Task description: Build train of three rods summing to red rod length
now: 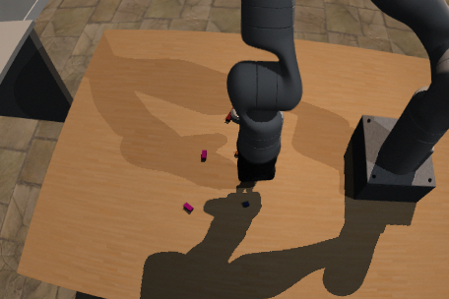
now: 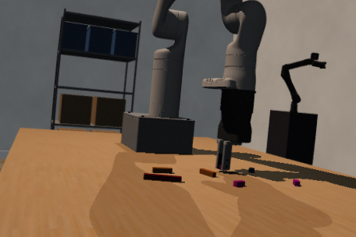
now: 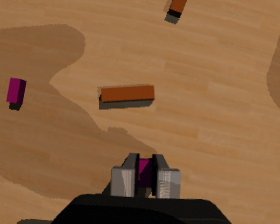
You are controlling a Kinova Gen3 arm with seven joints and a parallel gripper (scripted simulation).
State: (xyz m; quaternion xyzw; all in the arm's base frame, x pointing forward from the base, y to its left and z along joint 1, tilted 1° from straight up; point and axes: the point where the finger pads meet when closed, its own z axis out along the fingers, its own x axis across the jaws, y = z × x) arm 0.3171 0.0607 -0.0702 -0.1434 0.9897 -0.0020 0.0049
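The blue rod lies 8 cm to the left of my hand and 2 cm below it. From my hand the other things lie so: red rod (8 cm ahead, 16 cm to the right, 2 cm below).
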